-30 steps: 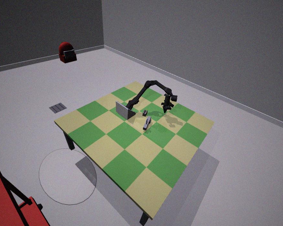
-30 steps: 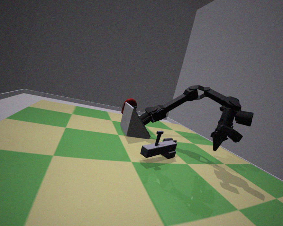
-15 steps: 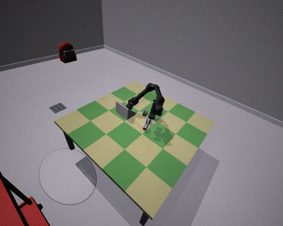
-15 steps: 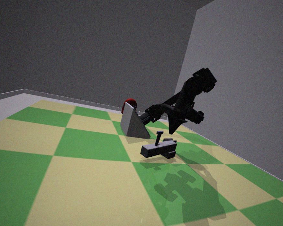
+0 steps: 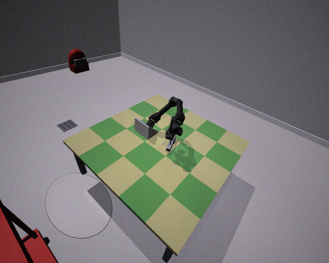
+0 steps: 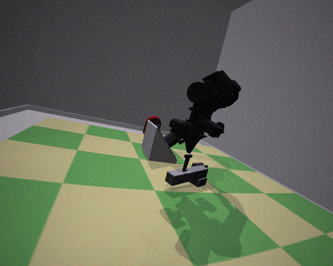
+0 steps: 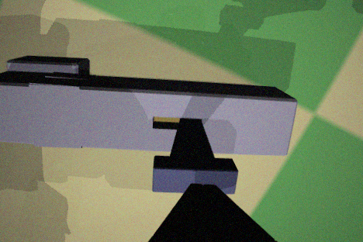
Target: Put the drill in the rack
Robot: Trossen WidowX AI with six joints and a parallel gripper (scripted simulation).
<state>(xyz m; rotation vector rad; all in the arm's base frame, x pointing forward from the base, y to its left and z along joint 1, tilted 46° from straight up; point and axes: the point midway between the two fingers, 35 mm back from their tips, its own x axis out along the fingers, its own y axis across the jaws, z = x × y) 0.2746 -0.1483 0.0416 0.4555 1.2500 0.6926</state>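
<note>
My gripper tip is now 40 mm above the dark key. Also, from my gripper tip: grey block: 90 mm below, 40 mm to the left, 10 mm behind; then drill: 80 mm below, 60 mm to the left, 10 mm behind; then rack: 180 mm to the left, 120 mm behind, 110 mm below.
</note>
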